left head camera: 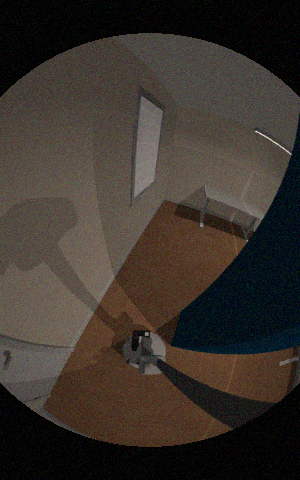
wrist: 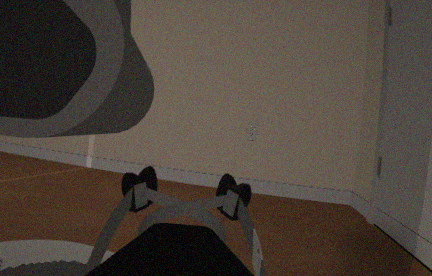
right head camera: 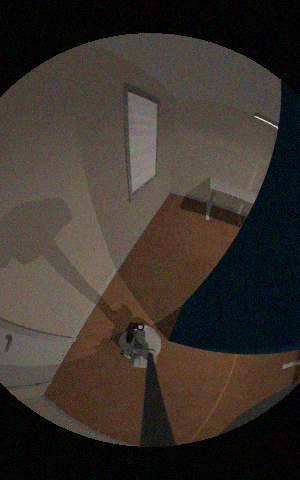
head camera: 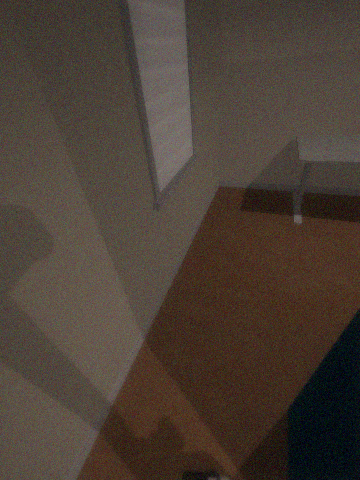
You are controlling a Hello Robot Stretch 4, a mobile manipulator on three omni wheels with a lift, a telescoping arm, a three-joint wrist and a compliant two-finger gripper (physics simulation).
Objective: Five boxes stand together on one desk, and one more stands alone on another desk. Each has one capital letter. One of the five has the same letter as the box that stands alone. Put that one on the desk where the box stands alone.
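Places are measured from the robot's base along level axes (x ahead, y left, z up), in centimetres.
Where they show: gripper, fingertip midpoint: (left head camera: 132, 364) (wrist: 187, 185) (right head camera: 125, 356).
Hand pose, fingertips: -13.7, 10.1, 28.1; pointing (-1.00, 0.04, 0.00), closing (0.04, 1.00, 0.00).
Observation:
After its pixels a point has its place, as x, y, z.
A pale desk (head camera: 297, 200) {244.3, -119.5, 9.3} (left head camera: 225, 200) {216.0, -142.5, 69.2} (right head camera: 230, 189) {226.9, -147.1, 69.3} stands against the far wall, partly cut off by the frame edge in the head view and by a blue partition in the left and right head views. Part of another desk, a pale leg foot (left head camera: 289, 361) (right head camera: 291, 365), shows at the right edge of the left and right head views. No lettered box shows in any view. My gripper (wrist: 187, 185) {-13.7, 10.1, 28.1} is open in the wrist view, with nothing between its fingertips, above the floor and facing a wall.
A tall blue partition (head camera: 325, 400) {34.9, -39.7, 58.1} (left head camera: 240, 300) {21.5, -35.0, 108.3} (right head camera: 240, 280) {24.4, -36.0, 119.5} stands on the right. A wall with a white framed panel (head camera: 165, 100) {172.3, 14.4, 132.0} (left head camera: 148, 145) {179.6, 11.8, 142.0} (right head camera: 142, 142) {175.3, 13.3, 138.7} runs along the left. A door (left head camera: 30, 360) {-30.0, 82.8, 62.4} (right head camera: 30, 355) {-41.8, 86.8, 57.4} (wrist: 410, 100) {-71.6, 97.1, 54.8} is at the lower left in the side head views.

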